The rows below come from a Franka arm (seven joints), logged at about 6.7 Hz.
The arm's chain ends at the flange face. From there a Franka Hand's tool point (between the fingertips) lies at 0.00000 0.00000 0.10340 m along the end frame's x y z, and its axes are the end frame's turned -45 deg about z.
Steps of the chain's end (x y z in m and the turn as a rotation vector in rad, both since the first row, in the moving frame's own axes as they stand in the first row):
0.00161 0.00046 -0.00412 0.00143 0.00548 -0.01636
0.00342 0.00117 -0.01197 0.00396 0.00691 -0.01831
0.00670 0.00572 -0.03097 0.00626 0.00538 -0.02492
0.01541 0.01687 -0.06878 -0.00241 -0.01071 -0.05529
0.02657 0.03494 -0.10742 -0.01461 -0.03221 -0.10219
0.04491 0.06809 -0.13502 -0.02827 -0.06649 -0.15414
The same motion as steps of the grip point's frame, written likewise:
0.00132 0.00176 -0.00412 -0.00286 0.00489 -0.01636
0.00239 0.00345 -0.01197 -0.00209 0.00769 -0.01831
0.00154 0.00871 -0.03097 0.00062 0.00823 -0.02492
-0.00201 0.02225 -0.06879 0.00587 -0.00928 -0.05529
-0.00940 0.04238 -0.10748 0.01245 -0.03311 -0.10219
-0.02350 0.07765 -0.13529 0.02703 -0.06701 -0.15414

